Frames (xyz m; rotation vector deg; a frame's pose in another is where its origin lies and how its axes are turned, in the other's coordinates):
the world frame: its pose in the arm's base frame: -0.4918 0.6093 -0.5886 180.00 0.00 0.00
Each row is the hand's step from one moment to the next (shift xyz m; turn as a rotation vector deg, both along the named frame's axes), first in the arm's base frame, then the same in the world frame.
Working: the arm's base frame: its pose in the world frame: 0.4918 0.6093 -0.5886 180.00 0.00 0.00

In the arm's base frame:
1: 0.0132 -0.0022 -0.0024 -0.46 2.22 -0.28
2: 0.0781 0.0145 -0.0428 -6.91 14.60 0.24
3: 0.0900 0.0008 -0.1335 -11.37 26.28 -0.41
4: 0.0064 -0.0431 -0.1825 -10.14 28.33 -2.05
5: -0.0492 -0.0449 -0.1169 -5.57 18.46 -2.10
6: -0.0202 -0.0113 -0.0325 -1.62 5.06 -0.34
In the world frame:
1: 0.0132 0.0022 0.0024 -0.46 -2.22 0.28
2: 0.0781 -0.0145 0.0428 -6.91 -14.60 -0.24
3: 0.0900 -0.0008 0.1335 -11.37 -26.28 0.41
4: 0.0064 0.0431 0.1825 -10.14 -28.33 2.05
5: -0.0492 0.0449 0.1169 -5.57 -18.46 2.10
6: -0.0202 0.0113 0.0325 -1.62 -5.06 0.34

